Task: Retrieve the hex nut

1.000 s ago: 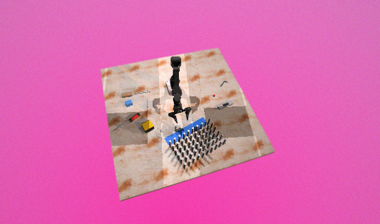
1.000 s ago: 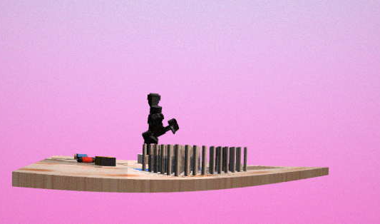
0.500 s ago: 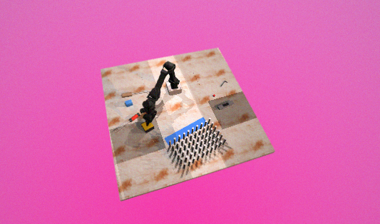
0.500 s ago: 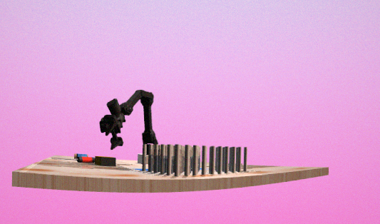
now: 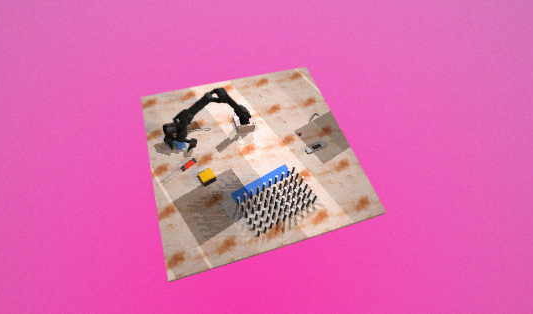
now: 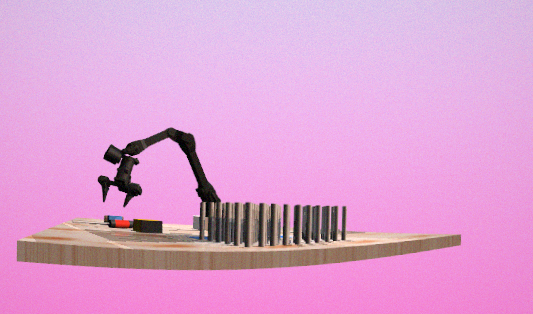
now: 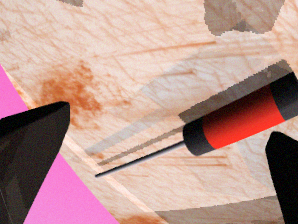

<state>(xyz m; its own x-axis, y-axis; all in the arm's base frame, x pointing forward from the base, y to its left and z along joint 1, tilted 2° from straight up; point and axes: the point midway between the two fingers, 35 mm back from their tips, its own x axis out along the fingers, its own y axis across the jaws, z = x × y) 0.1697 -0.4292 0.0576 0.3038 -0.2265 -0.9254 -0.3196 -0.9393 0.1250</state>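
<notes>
My gripper tip is now 9 cm past the blue block and 7 cm above it. Round my gripper tip: yellow block 17 cm ahead, 14 cm to the left, 6 cm below; then brown-handled tool 19 cm behind, 10 cm to the left, 7 cm below; then blue taped strip 27 cm ahead, 46 cm to the left, 9 cm below.
</notes>
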